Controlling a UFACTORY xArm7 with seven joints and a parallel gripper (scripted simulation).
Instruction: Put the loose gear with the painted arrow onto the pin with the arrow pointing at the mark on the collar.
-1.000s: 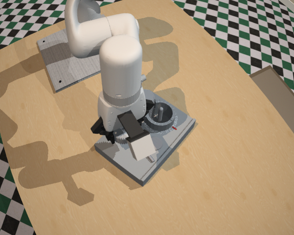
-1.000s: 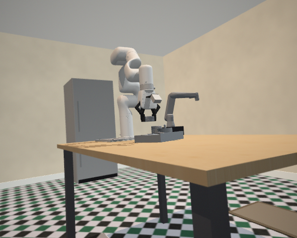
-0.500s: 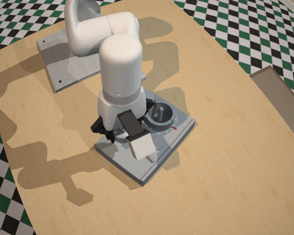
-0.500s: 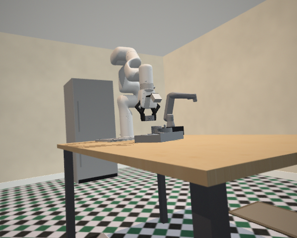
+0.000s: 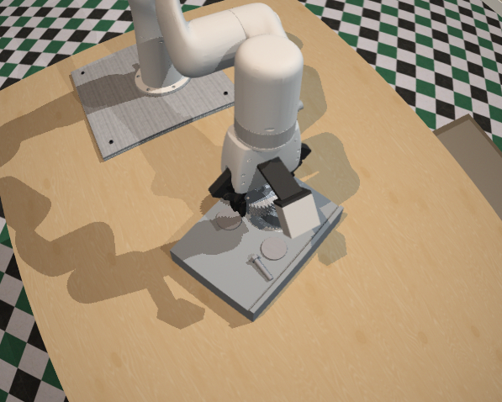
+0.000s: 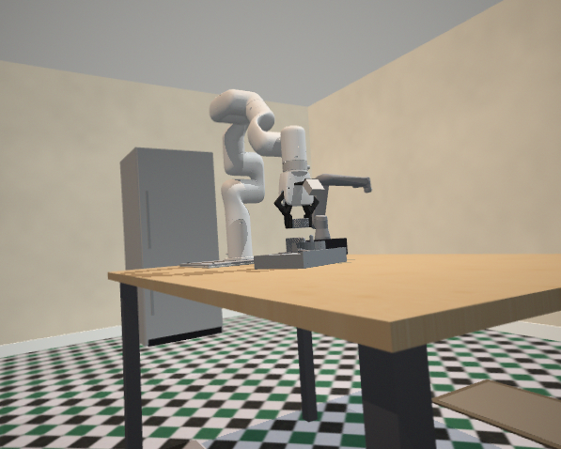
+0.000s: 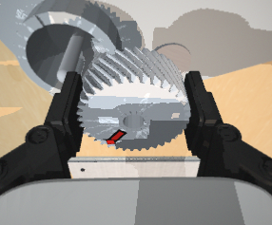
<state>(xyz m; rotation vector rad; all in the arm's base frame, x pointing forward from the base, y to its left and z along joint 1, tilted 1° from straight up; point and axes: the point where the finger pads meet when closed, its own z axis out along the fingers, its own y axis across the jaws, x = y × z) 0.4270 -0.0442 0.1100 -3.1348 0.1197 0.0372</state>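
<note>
Now: hand 8 cm above the bolt, 6 cm short of it and 4 cm to the left of it. From my hand the other things lie so: gear right at my hand.
</note>
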